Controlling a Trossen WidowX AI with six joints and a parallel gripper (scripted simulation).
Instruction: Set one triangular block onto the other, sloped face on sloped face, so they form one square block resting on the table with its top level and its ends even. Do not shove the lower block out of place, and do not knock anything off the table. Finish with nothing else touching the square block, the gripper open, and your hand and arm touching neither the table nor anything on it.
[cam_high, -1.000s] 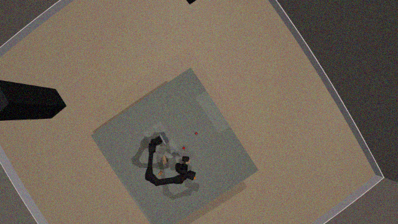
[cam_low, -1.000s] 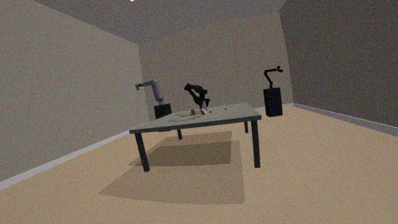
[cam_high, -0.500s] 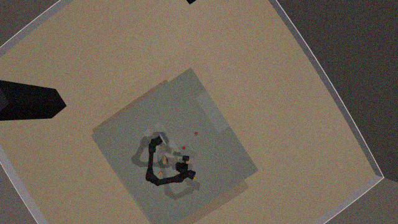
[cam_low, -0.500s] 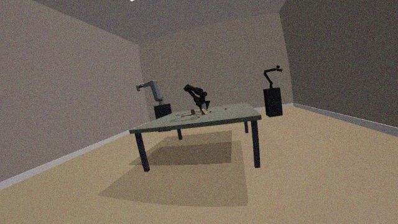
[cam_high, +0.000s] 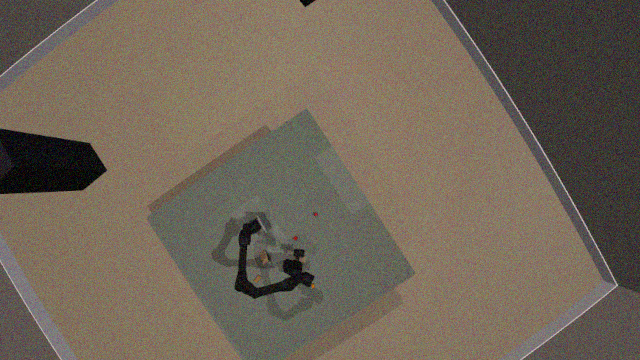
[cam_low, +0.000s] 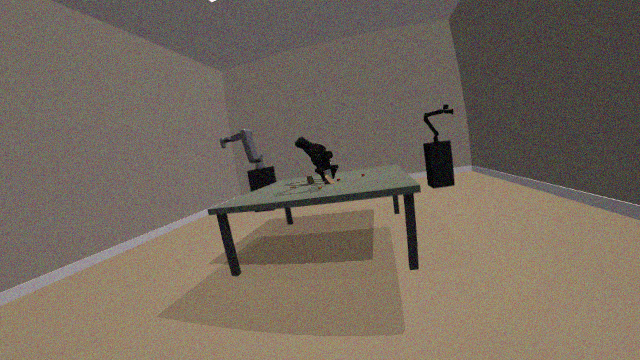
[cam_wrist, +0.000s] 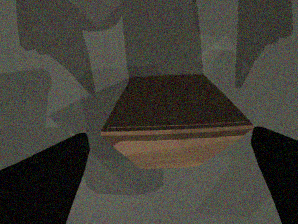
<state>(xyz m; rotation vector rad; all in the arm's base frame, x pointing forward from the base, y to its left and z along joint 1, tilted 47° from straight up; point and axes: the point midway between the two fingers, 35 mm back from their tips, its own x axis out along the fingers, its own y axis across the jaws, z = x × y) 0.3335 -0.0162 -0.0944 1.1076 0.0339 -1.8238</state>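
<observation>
The triangular block is 1 cm behind my gripper tip, 1 cm to the right of it and 1 cm below it.
</observation>
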